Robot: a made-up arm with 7 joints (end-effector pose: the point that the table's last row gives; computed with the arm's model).
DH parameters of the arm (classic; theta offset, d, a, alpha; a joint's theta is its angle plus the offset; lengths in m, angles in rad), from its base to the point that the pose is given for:
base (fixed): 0 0 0 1.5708
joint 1: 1.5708 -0.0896 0 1.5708
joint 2: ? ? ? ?
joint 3: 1.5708 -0.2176 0 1.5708
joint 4: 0 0 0 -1.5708
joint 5: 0 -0.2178 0 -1.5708
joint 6: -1.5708 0 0 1.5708
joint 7: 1.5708 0 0 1.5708
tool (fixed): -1.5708 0 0 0
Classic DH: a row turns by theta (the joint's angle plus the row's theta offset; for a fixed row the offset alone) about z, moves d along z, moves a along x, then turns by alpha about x.
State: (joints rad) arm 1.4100 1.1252 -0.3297 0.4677 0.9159 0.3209 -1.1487
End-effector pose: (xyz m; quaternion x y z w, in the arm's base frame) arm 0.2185 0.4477 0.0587 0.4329 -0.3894 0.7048 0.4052
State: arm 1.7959 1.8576 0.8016 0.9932 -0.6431 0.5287 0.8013
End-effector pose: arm -0.2437 0.3753 0.0744 0.5091 -0.6296 0.5154 0.2807
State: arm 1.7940 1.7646 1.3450 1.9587 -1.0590 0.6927 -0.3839
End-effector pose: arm -0.2234 0.1844 -0.0044 -0.3924 -0.0714 -0.8126 0.4250
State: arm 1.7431 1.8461 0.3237 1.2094 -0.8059 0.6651 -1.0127
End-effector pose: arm -0.1735 0.3555 0.1659 -0.7332 -0.0770 -0.6277 0.2498
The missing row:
joint 2: 1.5708 0 0 1.5708
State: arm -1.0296 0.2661 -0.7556 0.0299 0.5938 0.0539 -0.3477
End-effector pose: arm -0.3585 0.1998 -0.2210 0.2159 0.4791 -0.2159 0.8229
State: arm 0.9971 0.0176 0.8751 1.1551 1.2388 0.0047 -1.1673
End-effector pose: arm 0.3236 0.2479 -0.0571 -0.3027 -0.2375 0.8640 0.3247
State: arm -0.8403 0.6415 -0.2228 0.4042 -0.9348 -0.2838 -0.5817
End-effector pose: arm -0.2021 0.3245 -0.2932 0.1828 0.0027 -0.6831 0.7070
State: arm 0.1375 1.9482 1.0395 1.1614 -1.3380 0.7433 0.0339
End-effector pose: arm 0.0630 0.3090 0.2836 0.9784 -0.0019 0.1973 0.0617
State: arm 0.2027 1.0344 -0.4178 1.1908 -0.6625 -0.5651 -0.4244
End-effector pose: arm 0.2260 0.3041 -0.1812 0.3735 -0.6106 -0.5935 0.3681
